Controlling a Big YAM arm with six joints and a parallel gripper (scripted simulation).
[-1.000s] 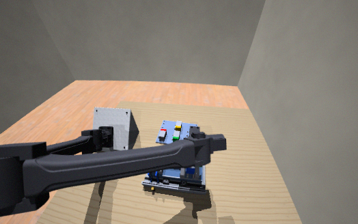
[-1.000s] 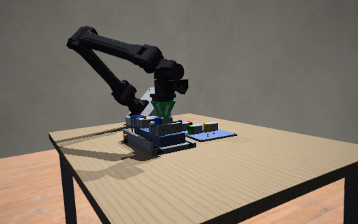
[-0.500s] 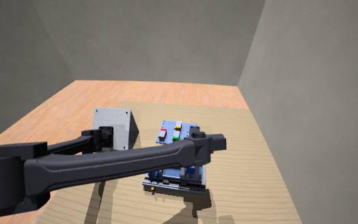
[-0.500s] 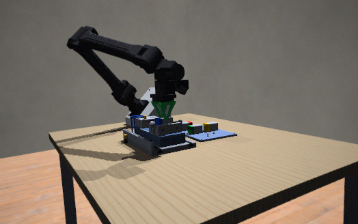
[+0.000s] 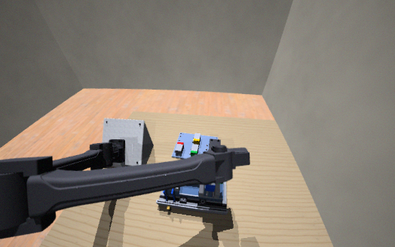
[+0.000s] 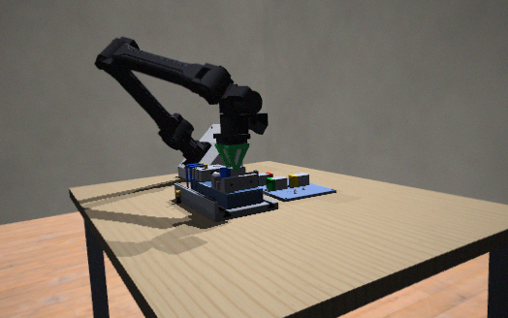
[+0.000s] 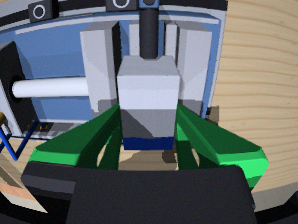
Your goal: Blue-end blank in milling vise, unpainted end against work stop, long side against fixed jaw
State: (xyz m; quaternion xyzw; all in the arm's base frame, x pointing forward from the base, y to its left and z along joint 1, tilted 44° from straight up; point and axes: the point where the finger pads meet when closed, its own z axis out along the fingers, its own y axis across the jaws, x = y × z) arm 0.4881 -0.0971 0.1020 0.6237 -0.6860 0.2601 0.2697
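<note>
The blue-ended blank is 20 mm below my hand. Also, from my hand: dark work stop rod (50 mm to the left, 30 mm below); green-ended blank (80 mm behind, 210 mm to the left, 90 mm below); vise (70 mm behind, 10 mm to the left, 80 mm below).
</note>
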